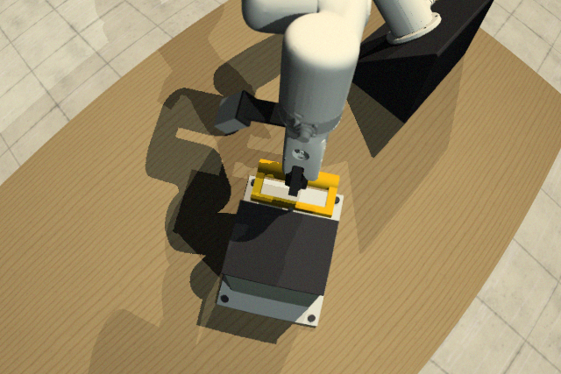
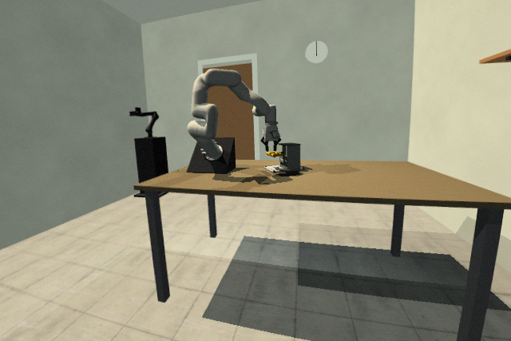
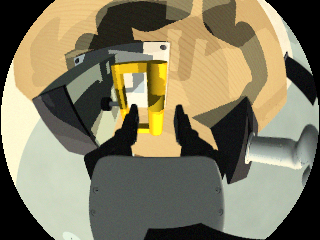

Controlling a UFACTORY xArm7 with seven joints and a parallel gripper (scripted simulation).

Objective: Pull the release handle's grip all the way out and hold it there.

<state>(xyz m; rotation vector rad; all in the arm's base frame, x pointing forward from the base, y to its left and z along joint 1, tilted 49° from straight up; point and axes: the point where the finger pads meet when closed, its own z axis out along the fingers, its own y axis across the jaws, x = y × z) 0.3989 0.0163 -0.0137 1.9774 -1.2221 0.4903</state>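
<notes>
Now: hand 140 mm above the base plate, 80 mm short of it and 50 mm to the right of it.
</notes>
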